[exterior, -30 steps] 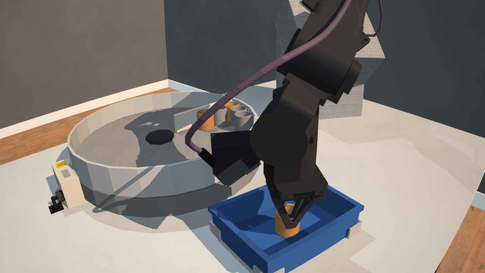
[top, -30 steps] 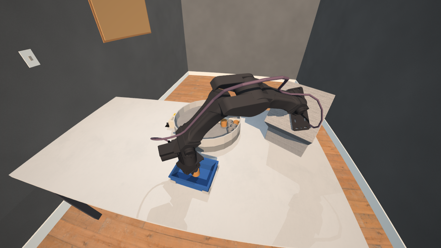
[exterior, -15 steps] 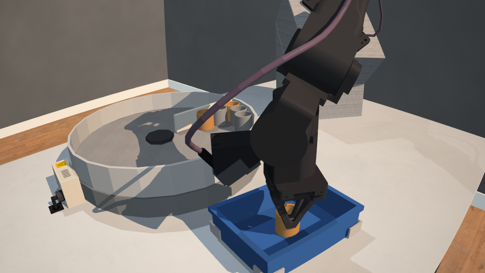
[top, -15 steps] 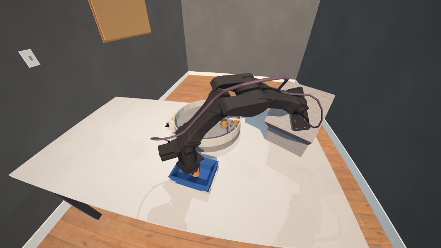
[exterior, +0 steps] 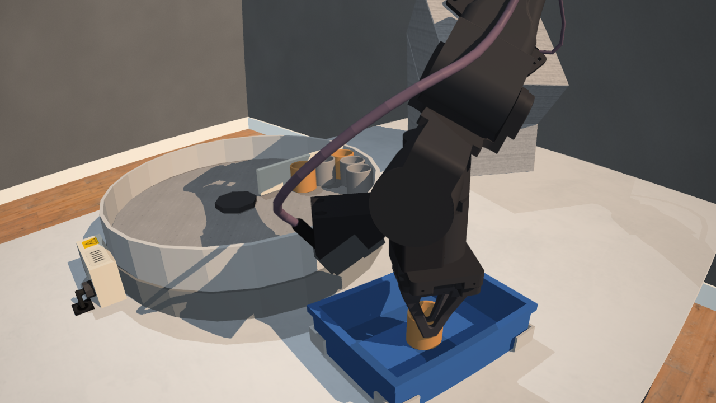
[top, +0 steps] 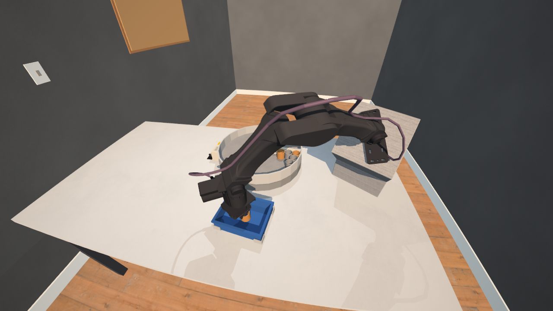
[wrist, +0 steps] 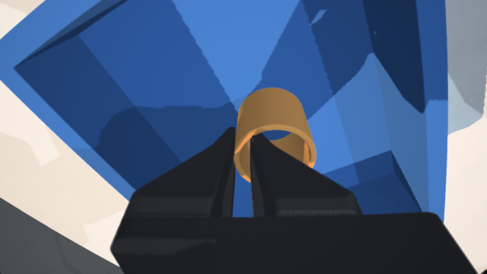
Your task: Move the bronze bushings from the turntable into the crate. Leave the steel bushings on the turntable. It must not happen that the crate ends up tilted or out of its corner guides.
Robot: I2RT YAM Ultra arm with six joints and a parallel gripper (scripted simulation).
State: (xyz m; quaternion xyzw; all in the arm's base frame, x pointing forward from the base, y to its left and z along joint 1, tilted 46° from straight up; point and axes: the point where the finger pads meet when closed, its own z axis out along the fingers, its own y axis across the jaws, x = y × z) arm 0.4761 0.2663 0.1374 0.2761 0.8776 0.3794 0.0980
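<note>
Right now the blue crate is 10 mm behind my hand, 10 mm to the right of it and 10 mm below it. The rest, counted from my hand: round turntable 60 mm ahead, 360 mm to the right, 20 mm above.
</note>
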